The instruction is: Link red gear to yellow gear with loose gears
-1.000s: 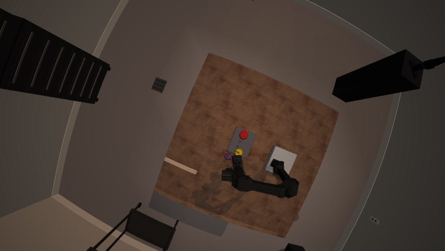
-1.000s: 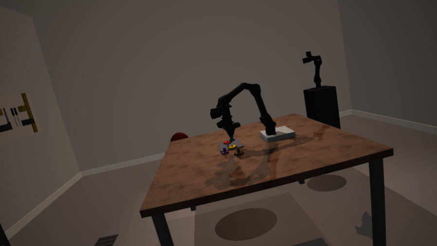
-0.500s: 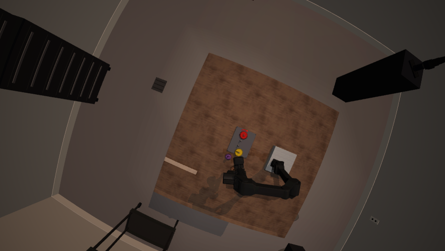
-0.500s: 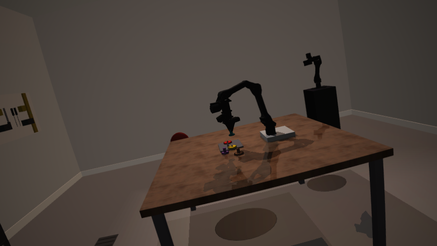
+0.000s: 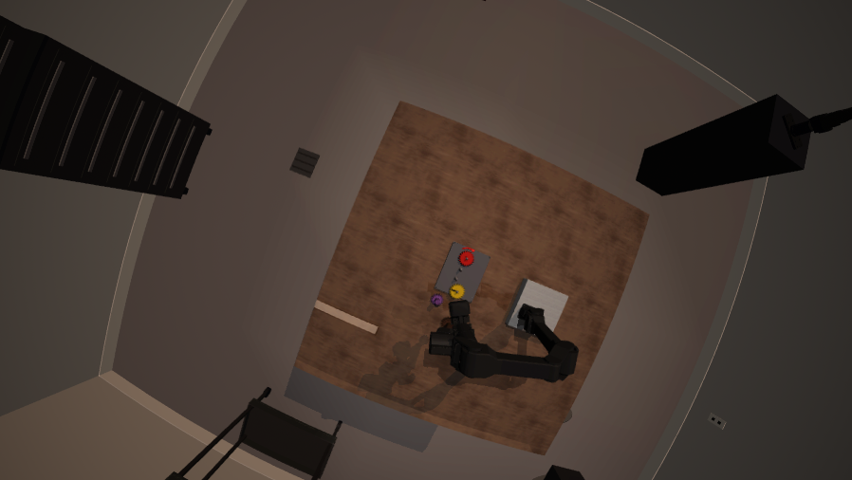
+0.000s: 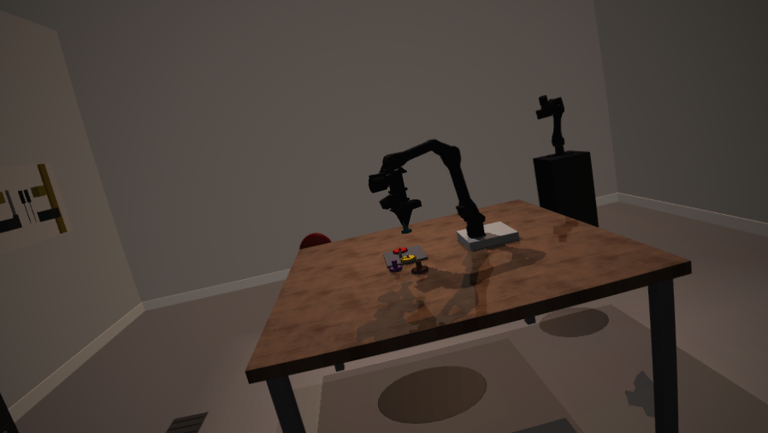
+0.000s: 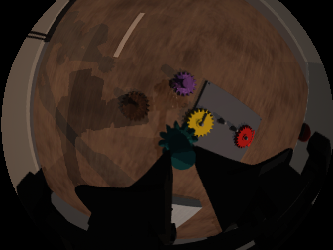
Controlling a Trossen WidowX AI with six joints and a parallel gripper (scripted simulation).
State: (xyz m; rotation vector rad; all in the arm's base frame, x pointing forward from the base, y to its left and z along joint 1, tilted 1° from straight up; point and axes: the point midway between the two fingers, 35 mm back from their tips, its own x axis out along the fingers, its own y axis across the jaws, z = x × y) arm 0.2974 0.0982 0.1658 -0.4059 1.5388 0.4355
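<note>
Right now my gripper tip is 21 cm to the left of the red gear, 15 cm above it and 3 cm short of it. Also, from my gripper tip: purple gear 15 cm below, 7 cm ahead; then yellow gear 15 cm below, 7 cm to the right, 1 cm ahead; then teal gear 1 cm below.
</note>
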